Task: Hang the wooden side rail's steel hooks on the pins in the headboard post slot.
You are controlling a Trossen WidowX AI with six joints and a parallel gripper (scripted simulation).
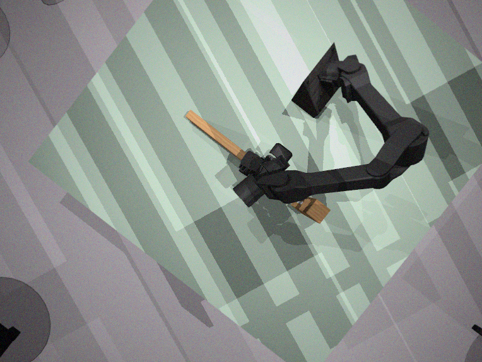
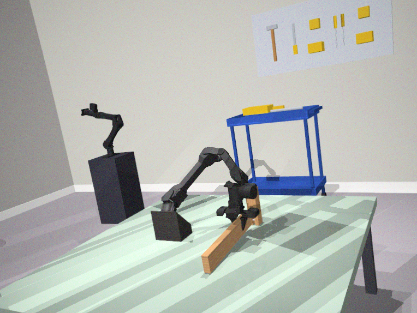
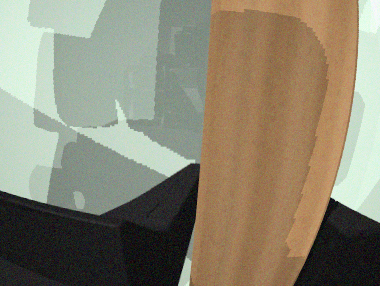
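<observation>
Right now the headboard post is 170 mm to the left of my gripper tip, 40 mm above it and 20 mm ahead of it.
</observation>
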